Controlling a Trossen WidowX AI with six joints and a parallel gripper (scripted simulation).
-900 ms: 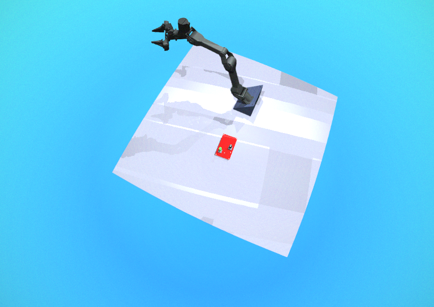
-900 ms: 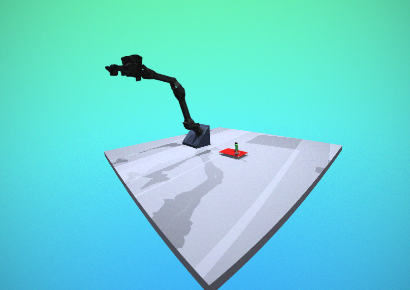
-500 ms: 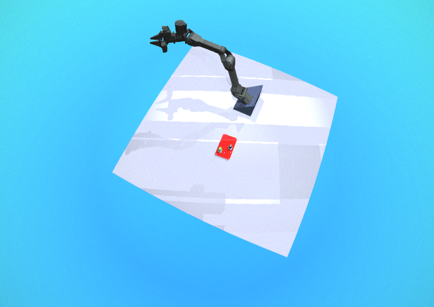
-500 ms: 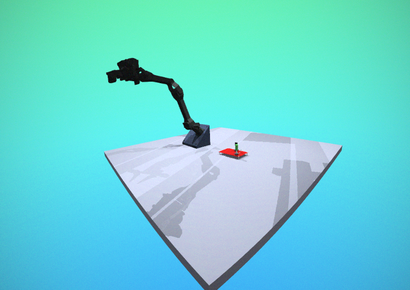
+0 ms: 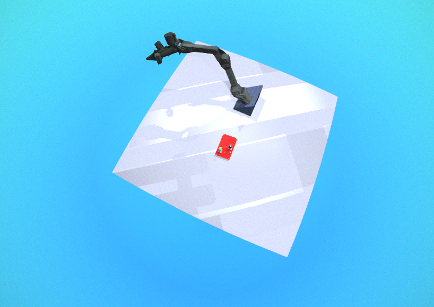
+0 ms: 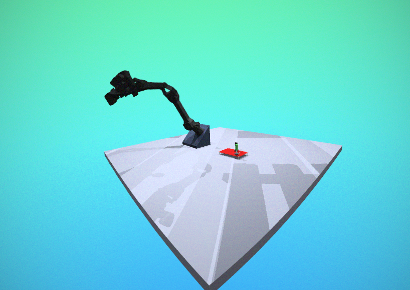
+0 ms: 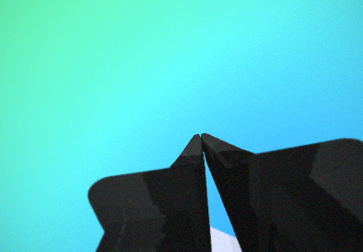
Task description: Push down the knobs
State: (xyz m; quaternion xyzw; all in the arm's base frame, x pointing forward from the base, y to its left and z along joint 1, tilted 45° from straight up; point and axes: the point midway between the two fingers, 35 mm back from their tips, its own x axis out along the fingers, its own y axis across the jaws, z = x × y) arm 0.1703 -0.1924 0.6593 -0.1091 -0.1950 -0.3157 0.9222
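Now: the potentiometer 680 mm to the left of my gripper tip, 360 mm below it and 120 mm ahead of it. Also, from my gripper tip: green knob (630 mm to the left, 350 mm below, 170 mm ahead).
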